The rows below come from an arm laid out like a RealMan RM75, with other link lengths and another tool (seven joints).
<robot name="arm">
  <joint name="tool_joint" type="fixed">
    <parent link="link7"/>
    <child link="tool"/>
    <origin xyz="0.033 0 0.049" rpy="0.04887 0 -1.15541"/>
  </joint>
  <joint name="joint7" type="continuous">
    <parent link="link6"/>
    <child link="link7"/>
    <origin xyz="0 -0.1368 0" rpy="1.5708 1.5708 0"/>
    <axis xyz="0 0 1"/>
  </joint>
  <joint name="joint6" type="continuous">
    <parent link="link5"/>
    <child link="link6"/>
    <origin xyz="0 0 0" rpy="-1.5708 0 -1.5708"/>
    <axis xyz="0 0 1"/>
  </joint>
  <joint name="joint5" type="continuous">
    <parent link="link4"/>
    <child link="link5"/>
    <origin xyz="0 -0.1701 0" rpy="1.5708 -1.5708 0"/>
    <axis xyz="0 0 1"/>
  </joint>
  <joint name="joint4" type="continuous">
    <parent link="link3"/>
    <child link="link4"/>
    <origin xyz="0 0 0" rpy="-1.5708 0 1.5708"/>
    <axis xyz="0 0 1"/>
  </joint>
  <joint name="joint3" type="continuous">
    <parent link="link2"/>
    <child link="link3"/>
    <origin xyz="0 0.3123 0" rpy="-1.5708 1.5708 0"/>
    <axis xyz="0 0 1"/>
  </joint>
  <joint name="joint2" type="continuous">
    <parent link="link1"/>
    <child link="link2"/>
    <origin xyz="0 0 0" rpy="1.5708 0 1.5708"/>
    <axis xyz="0 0 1"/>
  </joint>
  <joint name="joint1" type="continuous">
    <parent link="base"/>
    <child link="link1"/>
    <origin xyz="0 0 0.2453" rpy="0 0 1.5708"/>
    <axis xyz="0 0 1"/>
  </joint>
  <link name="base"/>
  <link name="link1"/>
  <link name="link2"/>
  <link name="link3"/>
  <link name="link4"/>
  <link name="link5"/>
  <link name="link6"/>
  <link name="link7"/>
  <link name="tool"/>
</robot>
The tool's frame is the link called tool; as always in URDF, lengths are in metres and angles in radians. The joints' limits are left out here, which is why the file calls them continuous.
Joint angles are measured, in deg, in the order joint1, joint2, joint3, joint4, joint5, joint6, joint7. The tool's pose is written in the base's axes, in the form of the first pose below.
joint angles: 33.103 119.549 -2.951 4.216 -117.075 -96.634 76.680
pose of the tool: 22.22, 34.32, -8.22, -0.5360, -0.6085, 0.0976, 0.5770
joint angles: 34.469 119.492 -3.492 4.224 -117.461 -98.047 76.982
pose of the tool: 21.06, 34.44, -8.18, -0.5242, -0.6173, 0.1181, 0.5746
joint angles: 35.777 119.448 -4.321 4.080 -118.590 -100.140 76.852
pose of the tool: 19.81, 34.18, -8.22, -0.5076, -0.6321, 0.1442, 0.5675
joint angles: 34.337 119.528 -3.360 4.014 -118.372 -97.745 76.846
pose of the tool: 21.21, 34.29, -8.40, -0.5259, -0.6215, 0.1172, 0.5686
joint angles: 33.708 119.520 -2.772 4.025 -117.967 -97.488 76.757
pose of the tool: 21.67, 34.32, -8.19, -0.5289, -0.6151, 0.1079, 0.5747
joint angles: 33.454 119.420 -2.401 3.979 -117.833 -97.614 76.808
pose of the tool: 21.87, 34.36, -7.97, -0.5289, -0.6123, 0.1046, 0.5783
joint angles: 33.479 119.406 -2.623 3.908 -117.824 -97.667 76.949
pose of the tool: 21.86, 34.32, -8.00, -0.5294, -0.6130, 0.1060, 0.5769
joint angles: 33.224 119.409 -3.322 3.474 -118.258 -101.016 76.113
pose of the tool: 21.29, 33.57, -7.57, -0.5097, -0.6220, 0.1234, 0.5814
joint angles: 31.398 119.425 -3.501 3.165 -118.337 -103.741 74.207
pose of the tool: 21.79, 32.51, -7.00, -0.4947, -0.6245, 0.1206, 0.5922
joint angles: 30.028 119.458 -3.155 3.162 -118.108 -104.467 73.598
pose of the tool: 22.40, 32.00, -6.71, -0.4942, -0.6189, 0.1122, 0.6002
